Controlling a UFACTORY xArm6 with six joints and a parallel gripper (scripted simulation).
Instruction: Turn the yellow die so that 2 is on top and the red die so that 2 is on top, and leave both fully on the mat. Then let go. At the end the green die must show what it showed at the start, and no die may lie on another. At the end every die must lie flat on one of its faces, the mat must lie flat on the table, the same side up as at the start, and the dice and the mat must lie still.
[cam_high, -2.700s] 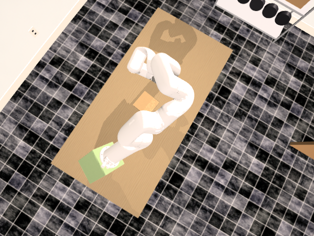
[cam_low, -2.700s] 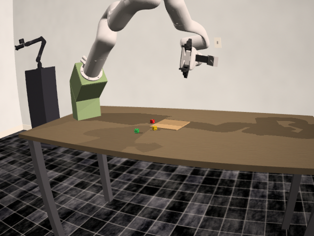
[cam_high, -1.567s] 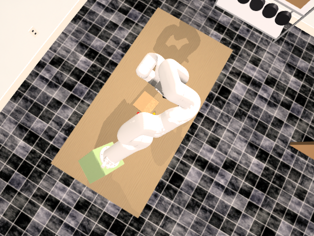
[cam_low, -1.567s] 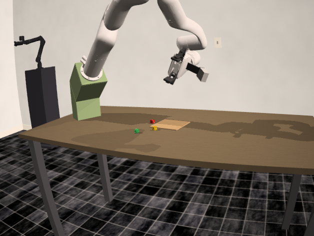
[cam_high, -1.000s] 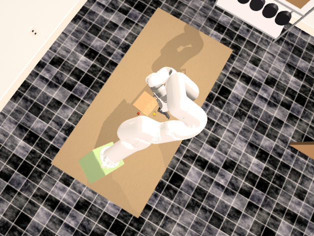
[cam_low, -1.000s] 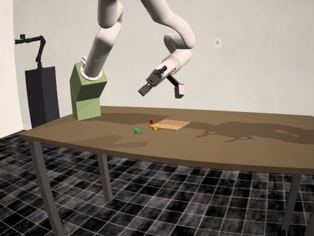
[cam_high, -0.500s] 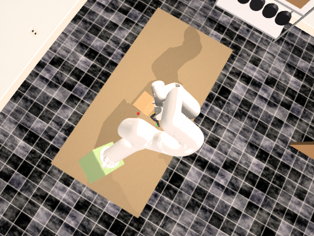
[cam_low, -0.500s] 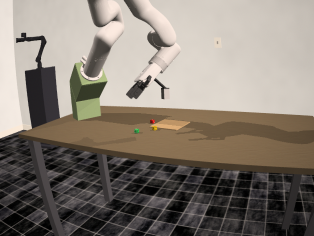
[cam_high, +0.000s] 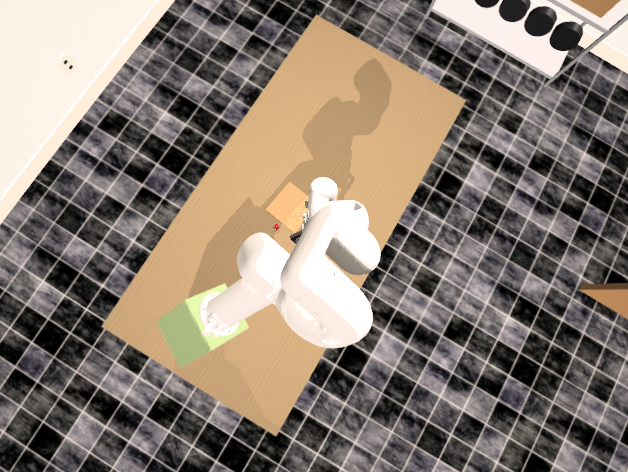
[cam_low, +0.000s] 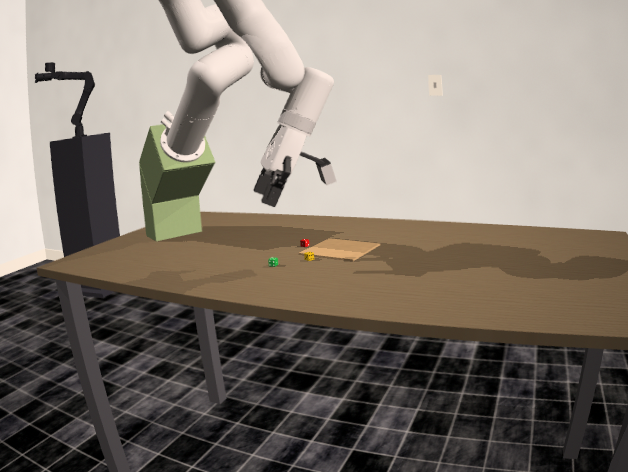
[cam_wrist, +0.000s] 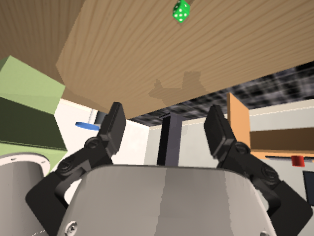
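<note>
Right now my hand is 150 mm above the green die and 10 mm short of it. From my hand the other things lie so: red die 160 mm to the left, 150 mm below, 30 mm ahead; then tan mat 150 mm below, 140 mm to the left, 120 mm ahead; then yellow die 150 mm below, 70 mm ahead, 50 mm to the left.
</note>
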